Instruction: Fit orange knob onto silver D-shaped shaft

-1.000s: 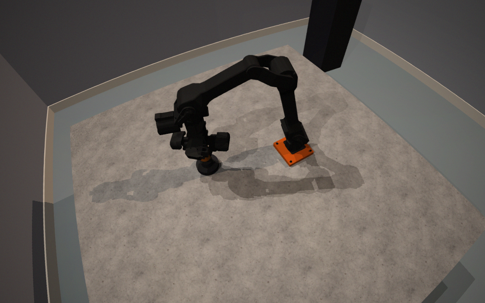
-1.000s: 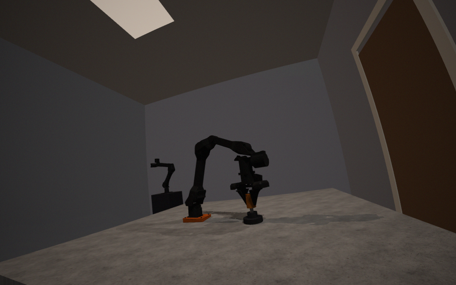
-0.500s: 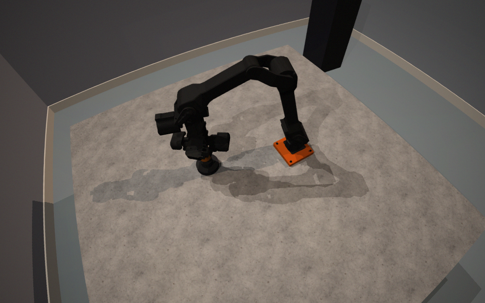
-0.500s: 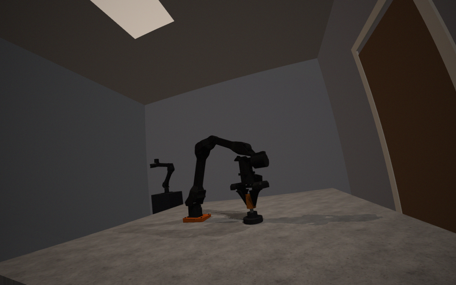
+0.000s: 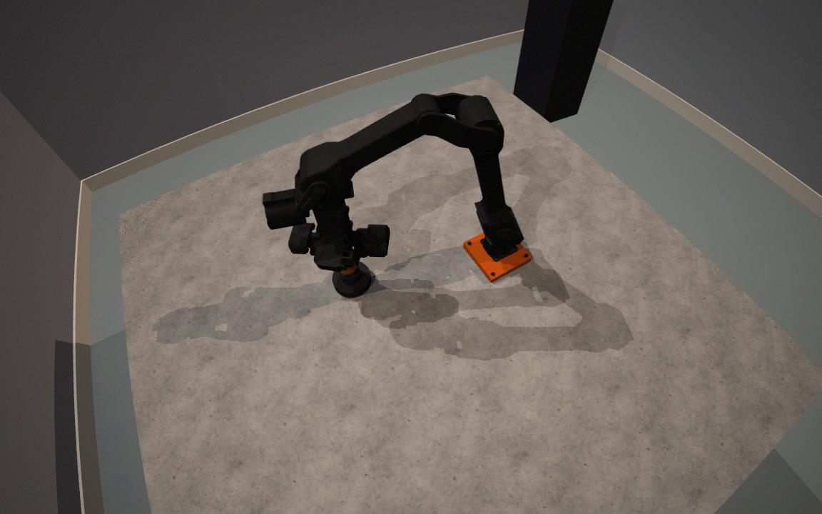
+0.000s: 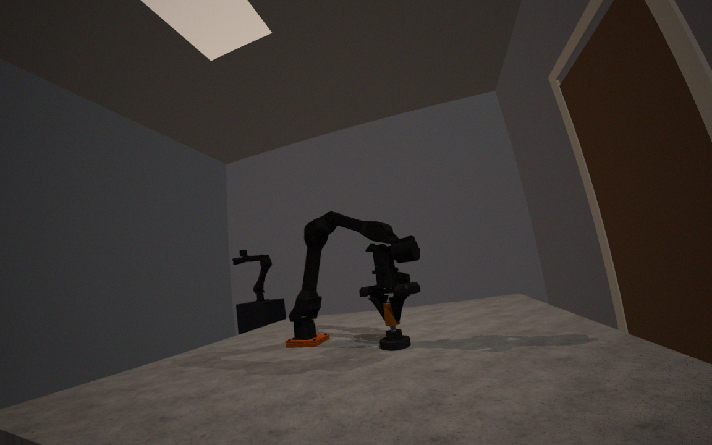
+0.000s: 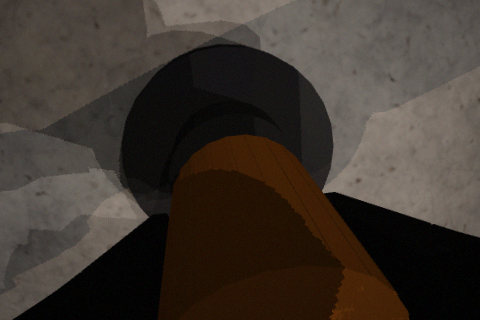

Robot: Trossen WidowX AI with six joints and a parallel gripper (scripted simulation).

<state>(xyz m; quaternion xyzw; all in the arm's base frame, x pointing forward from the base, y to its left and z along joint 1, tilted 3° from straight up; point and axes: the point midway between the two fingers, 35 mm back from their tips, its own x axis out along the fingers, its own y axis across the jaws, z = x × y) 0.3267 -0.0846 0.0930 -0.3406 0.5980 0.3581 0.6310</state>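
The orange knob is 30 mm above my gripper tip. Round my gripper tip: round black pedestal (40 mm below).
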